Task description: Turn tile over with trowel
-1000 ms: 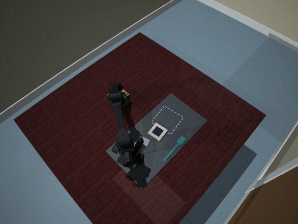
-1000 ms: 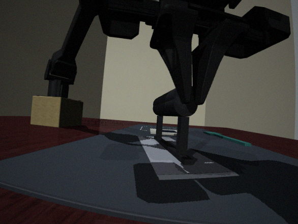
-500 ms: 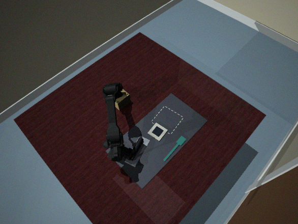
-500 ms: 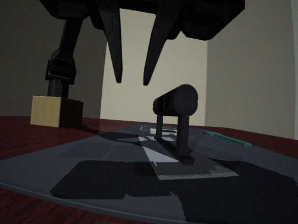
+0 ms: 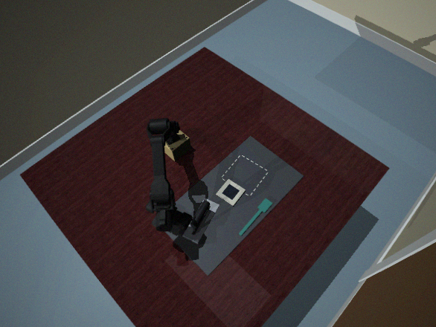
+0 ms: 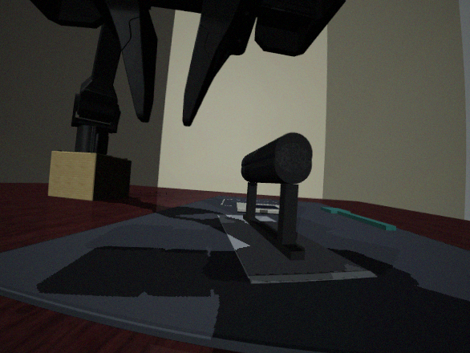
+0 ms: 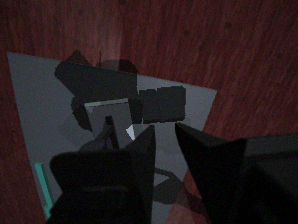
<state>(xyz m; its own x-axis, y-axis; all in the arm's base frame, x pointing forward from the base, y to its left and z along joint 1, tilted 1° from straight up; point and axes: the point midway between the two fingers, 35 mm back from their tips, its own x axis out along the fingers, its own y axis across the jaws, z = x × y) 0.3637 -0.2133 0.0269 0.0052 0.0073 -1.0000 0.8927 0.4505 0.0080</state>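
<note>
The trowel is 50 mm ahead of my gripper tip, 90 mm to the left of it and 40 mm below it. The rest, counted from my gripper tip: grey mat (30 mm ahead, 290 mm to the left, 100 mm below); then tile (10 mm ahead, 300 mm to the left, 80 mm below); then teal flat tool (160 mm ahead, 330 mm to the left, 80 mm below).
</note>
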